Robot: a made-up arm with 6 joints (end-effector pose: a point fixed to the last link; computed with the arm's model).
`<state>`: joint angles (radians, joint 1 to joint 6).
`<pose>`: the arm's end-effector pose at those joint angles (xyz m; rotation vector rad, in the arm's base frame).
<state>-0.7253 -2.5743 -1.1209 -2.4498 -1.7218 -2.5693</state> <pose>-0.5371 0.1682 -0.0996 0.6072 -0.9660 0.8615</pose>
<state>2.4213 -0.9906 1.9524 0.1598 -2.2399 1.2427</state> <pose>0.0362 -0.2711 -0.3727 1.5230 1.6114 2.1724</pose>
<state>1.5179 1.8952 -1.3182 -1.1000 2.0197 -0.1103</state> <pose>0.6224 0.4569 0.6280 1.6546 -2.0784 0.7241</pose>
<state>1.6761 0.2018 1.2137 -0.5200 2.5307 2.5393</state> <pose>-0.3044 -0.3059 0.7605 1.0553 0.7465 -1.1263</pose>
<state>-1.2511 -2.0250 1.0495 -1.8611 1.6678 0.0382</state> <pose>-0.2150 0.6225 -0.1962 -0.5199 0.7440 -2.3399</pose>
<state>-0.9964 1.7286 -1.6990 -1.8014 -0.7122 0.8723</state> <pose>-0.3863 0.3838 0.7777 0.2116 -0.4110 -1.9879</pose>
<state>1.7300 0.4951 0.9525 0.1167 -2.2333 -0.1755</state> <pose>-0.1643 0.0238 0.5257 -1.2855 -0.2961 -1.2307</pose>
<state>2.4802 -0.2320 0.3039 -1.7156 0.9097 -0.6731</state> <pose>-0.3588 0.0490 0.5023 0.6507 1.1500 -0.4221</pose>
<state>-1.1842 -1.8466 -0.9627 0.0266 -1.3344 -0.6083</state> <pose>-0.7206 0.0848 -0.1927 1.5472 -0.1561 -0.6280</pose>
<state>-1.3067 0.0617 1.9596 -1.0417 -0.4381 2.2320</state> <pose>0.1038 -0.1164 0.2203 0.9683 -0.0852 0.5067</pose>
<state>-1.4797 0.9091 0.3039 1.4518 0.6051 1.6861</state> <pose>-0.3982 -0.1765 0.3452 -0.4332 -1.9318 0.1105</pose>
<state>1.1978 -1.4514 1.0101 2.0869 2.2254 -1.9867</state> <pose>0.1510 0.0107 0.0494 -0.8988 0.1344 -1.5125</pose>
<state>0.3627 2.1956 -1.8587 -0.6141 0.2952 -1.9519</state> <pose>-0.0275 0.6305 0.7321 -2.7286 0.3803 -0.7431</pose>
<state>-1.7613 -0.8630 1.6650 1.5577 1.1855 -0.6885</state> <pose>-0.0952 0.4598 0.1100 -2.0219 1.6981 -0.9703</pose>
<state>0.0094 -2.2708 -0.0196 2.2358 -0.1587 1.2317</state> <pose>0.0215 0.4627 0.2652 0.1463 1.1597 -1.2561</pose>
